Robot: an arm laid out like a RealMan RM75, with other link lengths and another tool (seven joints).
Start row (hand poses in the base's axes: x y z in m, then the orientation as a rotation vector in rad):
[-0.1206, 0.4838, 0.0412, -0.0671, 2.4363, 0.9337]
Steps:
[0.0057, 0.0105, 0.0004, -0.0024, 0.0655, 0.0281]
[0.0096, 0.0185, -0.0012, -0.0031, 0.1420, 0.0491]
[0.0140, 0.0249, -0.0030, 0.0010, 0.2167, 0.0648]
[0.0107, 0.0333, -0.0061, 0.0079, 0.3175, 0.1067]
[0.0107, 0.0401, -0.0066, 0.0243, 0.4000, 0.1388]
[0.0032, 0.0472, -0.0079, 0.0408, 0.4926, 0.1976]
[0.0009, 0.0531, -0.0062, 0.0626, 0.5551, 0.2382]
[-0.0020, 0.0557, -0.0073, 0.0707, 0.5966, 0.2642]
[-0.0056, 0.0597, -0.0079, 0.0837, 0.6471, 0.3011]
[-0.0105, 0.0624, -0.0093, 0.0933, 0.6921, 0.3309]
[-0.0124, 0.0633, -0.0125, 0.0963, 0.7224, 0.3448]
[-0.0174, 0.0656, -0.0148, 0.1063, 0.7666, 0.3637]
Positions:
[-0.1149, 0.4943, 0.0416, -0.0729, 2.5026, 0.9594]
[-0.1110, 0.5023, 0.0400, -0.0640, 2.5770, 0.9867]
[-0.1066, 0.5087, 0.0382, -0.0468, 2.6462, 1.0173]
[-0.1099, 0.5171, 0.0351, -0.0494, 2.7424, 1.0703]
[-0.1099, 0.5239, 0.0346, -0.0443, 2.8146, 1.1277]
[-0.1174, 0.5310, 0.0333, -0.0708, 2.8995, 1.2020]
[-0.1197, 0.5369, 0.0350, 0.0826, -2.8203, -1.2131]
[-0.1226, 0.5395, 0.0339, 0.0911, -2.7693, -1.2096]
[-0.1262, 0.5435, 0.0333, 0.1067, -2.7029, -1.2096]
[-0.1311, 0.5462, 0.0319, 0.1168, -2.6466, -1.2057]
[-0.1330, 0.5471, 0.0287, 0.1169, -2.6139, -1.1974]
[-0.1380, 0.5494, 0.0264, 0.1133, -2.5639, -1.1918]

